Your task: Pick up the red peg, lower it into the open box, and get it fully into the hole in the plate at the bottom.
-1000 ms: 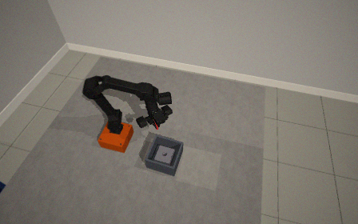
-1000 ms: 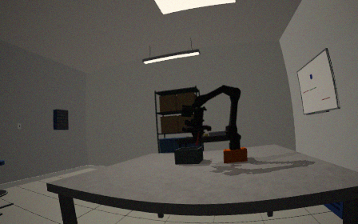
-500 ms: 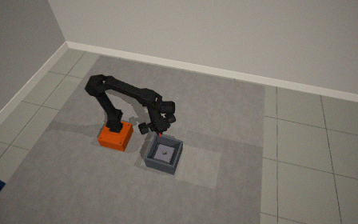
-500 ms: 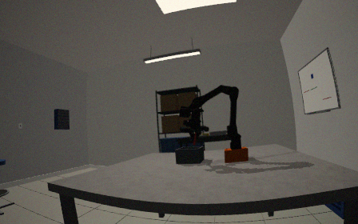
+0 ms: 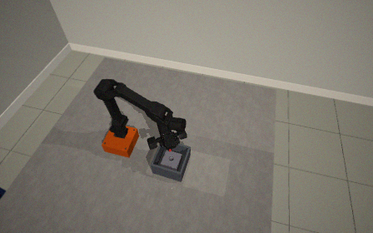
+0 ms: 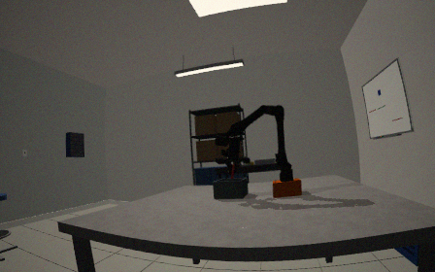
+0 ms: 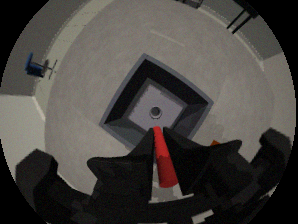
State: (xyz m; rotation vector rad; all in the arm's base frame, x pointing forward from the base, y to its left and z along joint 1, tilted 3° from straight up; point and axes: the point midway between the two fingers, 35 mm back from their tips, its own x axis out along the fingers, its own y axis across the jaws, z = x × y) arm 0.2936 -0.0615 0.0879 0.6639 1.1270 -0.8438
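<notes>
My gripper tip is 20 mm below the red peg, 10 mm to the right of it and 10 mm past it. Also, from my gripper tip: grey bottom plate 80 mm below, 20 mm to the right, 10 mm ahead; then dark box 100 mm below, 20 mm to the right, 10 mm ahead.
</notes>
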